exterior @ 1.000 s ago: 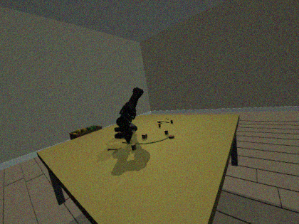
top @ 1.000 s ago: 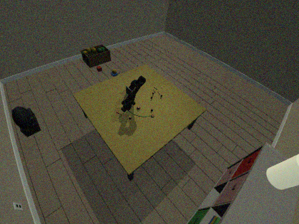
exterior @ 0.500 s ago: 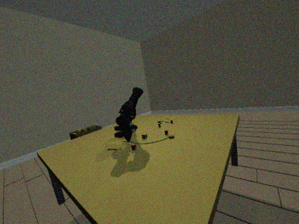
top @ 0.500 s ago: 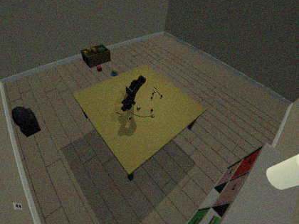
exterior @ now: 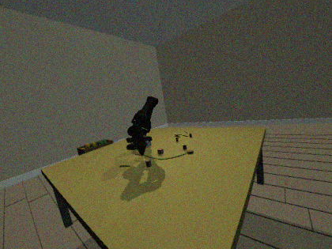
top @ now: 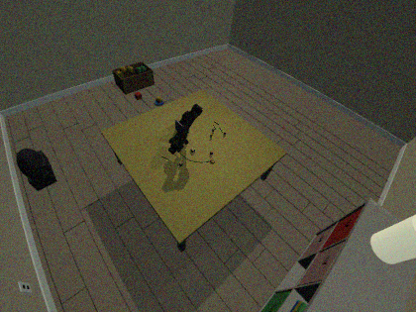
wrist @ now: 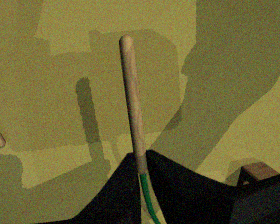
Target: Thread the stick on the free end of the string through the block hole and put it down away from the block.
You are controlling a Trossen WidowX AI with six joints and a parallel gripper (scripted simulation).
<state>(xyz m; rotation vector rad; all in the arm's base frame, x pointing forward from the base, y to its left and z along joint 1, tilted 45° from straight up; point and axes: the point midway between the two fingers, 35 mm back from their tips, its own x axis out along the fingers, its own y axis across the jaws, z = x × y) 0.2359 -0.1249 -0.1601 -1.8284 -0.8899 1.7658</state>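
Right now my gripper tip is 12 cm to the right of the wooden block, 5 cm short of it and 1 cm above it. Round my gripper tip: round wooden button: 25 cm ahead, 19 cm to the left, 2 cm below; thin wooden stick: 1 cm behind; wooden cylinder: 24 cm to the left, 17 cm ahead, 1 cm below.
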